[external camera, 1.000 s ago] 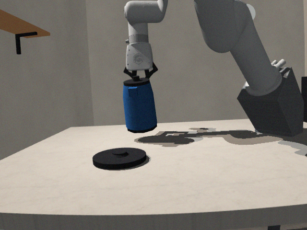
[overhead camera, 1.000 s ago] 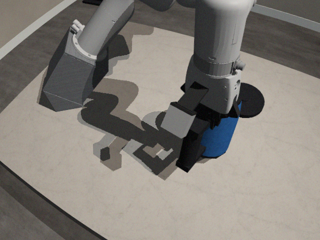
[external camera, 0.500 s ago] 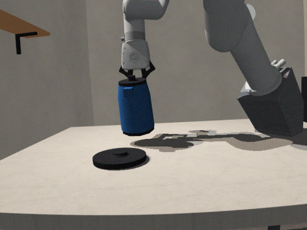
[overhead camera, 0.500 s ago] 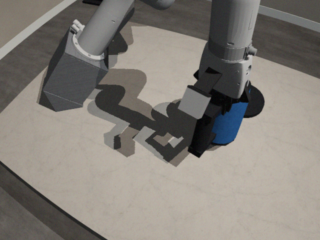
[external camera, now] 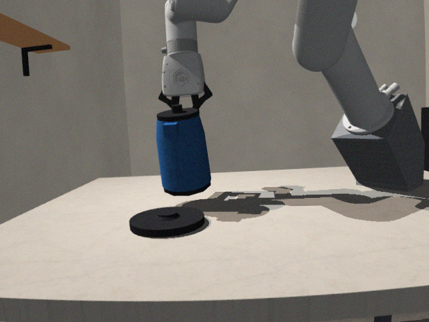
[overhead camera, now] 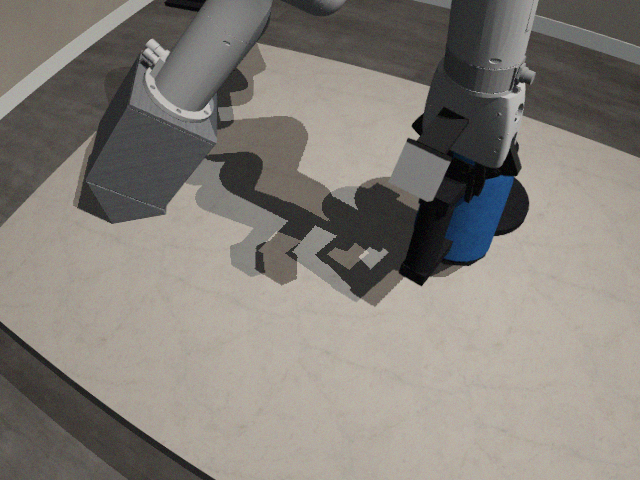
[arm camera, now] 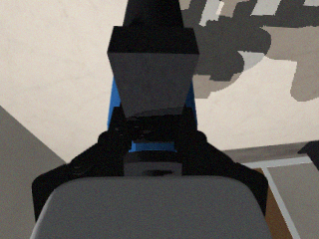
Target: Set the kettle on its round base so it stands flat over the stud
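The blue kettle is 6 cm below my hand and 2 cm to the left of it. Round my hand: round black base (20 cm below, 17 cm to the left, 2 cm ahead).
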